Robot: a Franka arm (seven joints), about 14 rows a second.
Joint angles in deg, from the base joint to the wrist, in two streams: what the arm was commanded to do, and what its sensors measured. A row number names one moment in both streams.
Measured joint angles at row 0:
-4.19 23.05 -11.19 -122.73 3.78 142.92 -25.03
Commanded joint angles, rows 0 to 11:
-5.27 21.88 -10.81 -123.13 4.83 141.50 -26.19
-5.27 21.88 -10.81 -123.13 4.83 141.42 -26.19
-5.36 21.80 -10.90 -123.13 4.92 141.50 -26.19
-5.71 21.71 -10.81 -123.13 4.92 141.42 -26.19
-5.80 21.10 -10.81 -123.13 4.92 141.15 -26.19
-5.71 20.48 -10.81 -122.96 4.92 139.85 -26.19
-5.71 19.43 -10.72 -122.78 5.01 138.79 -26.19
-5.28 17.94 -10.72 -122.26 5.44 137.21 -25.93
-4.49 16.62 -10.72 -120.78 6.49 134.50 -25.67
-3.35 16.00 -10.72 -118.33 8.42 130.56 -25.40
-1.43 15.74 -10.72 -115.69 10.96 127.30 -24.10
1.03 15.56 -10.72 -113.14 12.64 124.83 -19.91
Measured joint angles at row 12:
-2.84 17.52 -10.78 -116.69 9.28 129.70 -24.36
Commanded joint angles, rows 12 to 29:
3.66 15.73 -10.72 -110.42 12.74 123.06 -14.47
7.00 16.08 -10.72 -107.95 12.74 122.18 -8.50
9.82 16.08 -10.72 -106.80 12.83 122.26 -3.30
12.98 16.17 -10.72 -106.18 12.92 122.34 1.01
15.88 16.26 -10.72 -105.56 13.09 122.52 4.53
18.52 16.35 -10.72 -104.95 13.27 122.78 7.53
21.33 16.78 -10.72 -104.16 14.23 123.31 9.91
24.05 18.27 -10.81 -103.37 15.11 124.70 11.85
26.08 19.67 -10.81 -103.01 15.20 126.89 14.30
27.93 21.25 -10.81 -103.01 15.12 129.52 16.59
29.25 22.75 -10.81 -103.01 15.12 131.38 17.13
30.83 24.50 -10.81 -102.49 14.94 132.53 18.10
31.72 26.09 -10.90 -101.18 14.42 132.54 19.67
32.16 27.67 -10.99 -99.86 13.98 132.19 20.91
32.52 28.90 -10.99 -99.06 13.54 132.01 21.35
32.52 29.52 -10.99 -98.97 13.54 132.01 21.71
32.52 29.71 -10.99 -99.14 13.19 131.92 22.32
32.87 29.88 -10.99 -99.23 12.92 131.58 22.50
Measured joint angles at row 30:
32.16 29.57 -10.29 -100.38 13.60 132.89 20.82
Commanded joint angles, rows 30 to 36:
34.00 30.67 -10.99 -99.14 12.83 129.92 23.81
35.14 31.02 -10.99 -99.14 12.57 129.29 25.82
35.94 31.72 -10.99 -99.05 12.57 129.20 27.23
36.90 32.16 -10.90 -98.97 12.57 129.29 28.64
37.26 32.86 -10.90 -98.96 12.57 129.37 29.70
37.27 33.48 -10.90 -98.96 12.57 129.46 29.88
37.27 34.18 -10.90 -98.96 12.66 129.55 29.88
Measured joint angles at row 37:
37.15 32.76 -10.32 -100.01 13.46 129.85 28.41
